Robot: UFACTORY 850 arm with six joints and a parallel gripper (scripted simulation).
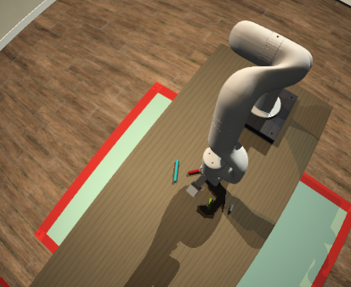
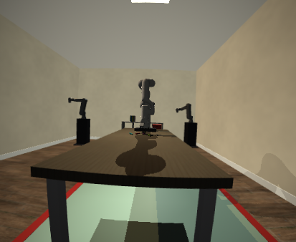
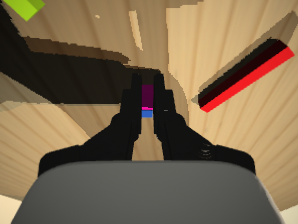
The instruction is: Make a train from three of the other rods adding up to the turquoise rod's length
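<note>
My gripper is now 2 cm above the magenta rod and 1 cm past it. Round my hand: blue rod 2 cm below, 2 cm behind, 1 cm to the left; red rod 7 cm to the right, 2 cm below, 1 cm behind; lime rod 9 cm ahead, 5 cm to the left, 2 cm below.
</note>
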